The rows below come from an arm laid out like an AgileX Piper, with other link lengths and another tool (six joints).
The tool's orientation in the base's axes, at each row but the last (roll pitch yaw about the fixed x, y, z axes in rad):
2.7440, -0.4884, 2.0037
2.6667, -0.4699, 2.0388
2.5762, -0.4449, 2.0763
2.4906, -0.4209, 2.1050
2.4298, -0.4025, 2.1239
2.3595, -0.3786, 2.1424
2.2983, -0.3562, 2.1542
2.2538, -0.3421, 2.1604
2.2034, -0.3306, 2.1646
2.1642, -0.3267, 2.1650
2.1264, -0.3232, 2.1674
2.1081, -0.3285, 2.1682
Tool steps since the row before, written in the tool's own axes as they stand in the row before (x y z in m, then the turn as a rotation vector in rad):
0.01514, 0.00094, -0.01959, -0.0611, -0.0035, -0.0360
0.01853, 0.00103, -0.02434, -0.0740, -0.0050, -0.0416
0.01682, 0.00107, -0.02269, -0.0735, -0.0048, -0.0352
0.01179, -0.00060, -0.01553, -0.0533, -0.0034, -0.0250
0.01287, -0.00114, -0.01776, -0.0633, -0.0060, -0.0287
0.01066, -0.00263, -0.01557, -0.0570, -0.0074, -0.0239
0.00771, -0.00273, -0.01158, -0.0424, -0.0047, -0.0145
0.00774, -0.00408, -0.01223, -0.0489, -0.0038, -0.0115
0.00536, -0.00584, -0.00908, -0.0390, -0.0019, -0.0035
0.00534, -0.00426, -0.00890, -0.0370, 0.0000, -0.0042
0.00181, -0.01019, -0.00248, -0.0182, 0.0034, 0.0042
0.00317, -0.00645, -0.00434, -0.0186, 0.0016, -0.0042
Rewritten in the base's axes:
-0.00808, 0.00147, 0.02338, 0.0133, -0.0697, -0.0006
-0.01205, 0.00120, 0.02811, 0.0159, -0.0835, -0.0026
-0.01309, 0.00040, 0.02505, 0.0177, -0.0794, -0.0071
-0.01150, 0.00001, 0.01576, 0.0131, -0.0572, -0.0055
-0.01421, -0.00071, 0.01673, 0.0144, -0.0677, -0.0084
-0.01432, -0.00147, 0.01248, 0.0124, -0.0601, -0.0102
-0.01163, -0.00138, 0.00800, 0.0114, -0.0426, -0.0090
-0.01323, -0.00192, 0.00689, 0.0170, -0.0458, -0.0123
-0.01165, -0.00200, 0.00236, 0.0175, -0.0329, -0.0122
-0.01066, -0.00166, 0.00308, 0.0172, -0.0316, -0.0096
-0.00846, -0.00085, -0.00639, 0.0143, -0.0114, -0.0051
-0.00810, -0.00059, -0.00212, 0.0082, -0.0171, -0.0027

